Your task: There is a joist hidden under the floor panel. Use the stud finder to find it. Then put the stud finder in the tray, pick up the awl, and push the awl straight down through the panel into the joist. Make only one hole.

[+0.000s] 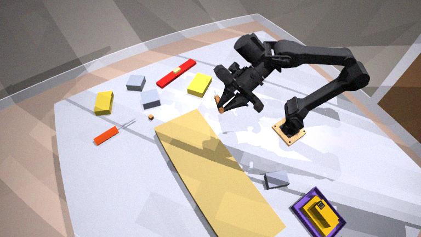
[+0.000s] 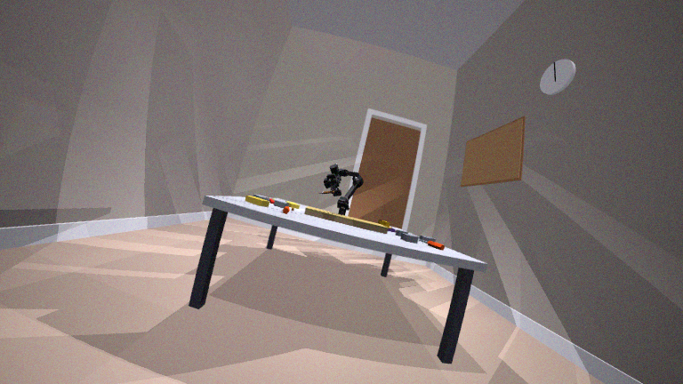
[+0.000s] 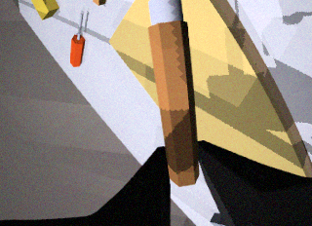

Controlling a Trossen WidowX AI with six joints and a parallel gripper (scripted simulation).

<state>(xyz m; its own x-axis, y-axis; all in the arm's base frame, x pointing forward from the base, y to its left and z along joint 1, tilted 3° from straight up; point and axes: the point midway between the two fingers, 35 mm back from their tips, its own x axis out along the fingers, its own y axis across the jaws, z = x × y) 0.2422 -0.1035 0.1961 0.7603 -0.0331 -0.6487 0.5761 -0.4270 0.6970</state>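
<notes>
The awl is 2 cm behind my gripper tip, 5 cm to the right of it and 1 cm below it. From my gripper tip the other things lie so: red level: 1 cm behind, 39 cm to the right, 16 cm below; grey block: 9 cm behind, 25 cm to the left, 16 cm below; small brown cube: 18 cm ahead, 20 cm to the right, 17 cm below.
</notes>
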